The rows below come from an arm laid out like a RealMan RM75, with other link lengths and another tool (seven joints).
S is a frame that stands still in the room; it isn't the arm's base.
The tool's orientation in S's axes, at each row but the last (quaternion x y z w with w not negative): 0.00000 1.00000 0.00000 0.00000; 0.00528 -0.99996 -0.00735 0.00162; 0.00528 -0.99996 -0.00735 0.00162; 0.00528 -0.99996 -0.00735 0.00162; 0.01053 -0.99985 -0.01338 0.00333; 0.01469 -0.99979 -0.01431 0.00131; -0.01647 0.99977 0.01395 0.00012; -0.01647 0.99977 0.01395 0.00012; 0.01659 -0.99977 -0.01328 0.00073; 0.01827 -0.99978 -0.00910 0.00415; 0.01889 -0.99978 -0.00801 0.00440; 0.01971 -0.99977 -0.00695 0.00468; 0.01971 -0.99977 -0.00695 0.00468
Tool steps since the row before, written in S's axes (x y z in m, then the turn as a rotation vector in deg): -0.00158 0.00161 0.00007 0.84 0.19 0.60; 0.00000 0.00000 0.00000 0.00 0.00 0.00; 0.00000 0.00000 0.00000 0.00 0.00 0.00; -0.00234 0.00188 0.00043 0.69 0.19 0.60; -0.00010 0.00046 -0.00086 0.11 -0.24 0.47; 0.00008 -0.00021 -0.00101 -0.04 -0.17 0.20; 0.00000 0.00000 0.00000 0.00 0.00 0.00; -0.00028 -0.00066 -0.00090 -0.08 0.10 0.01; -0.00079 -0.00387 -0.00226 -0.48 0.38 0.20; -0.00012 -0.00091 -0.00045 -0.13 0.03 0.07; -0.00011 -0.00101 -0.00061 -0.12 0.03 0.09; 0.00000 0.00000 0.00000 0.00 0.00 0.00; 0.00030 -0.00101 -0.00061 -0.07 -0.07 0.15
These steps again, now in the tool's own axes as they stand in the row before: 0.00158 0.00161 -0.00007 -0.84 0.19 -0.60; 0.00000 0.00000 0.00000 0.00 0.00 0.00; 0.00000 0.00000 0.00000 0.00 0.00 0.00; 0.00232 0.00191 -0.00039 -0.69 0.19 -0.60; 0.00008 0.00044 0.00087 -0.10 -0.23 -0.48; -0.00008 -0.00024 0.00100 0.05 -0.16 -0.20; 0.00000 0.00000 0.00000 0.00 0.00 0.00; 0.00030 -0.00068 0.00088 0.08 0.10 -0.01; 0.00092 -0.00390 0.00216 0.47 0.40 -0.19; 0.00015 -0.00091 0.00043 0.13 0.04 -0.07; 0.00014 -0.00101 0.00059 0.12 0.04 -0.09; 0.00000 0.00000 0.00000 0.00 0.00 0.00; -0.00027 -0.00103 0.00059 0.07 -0.07 -0.15
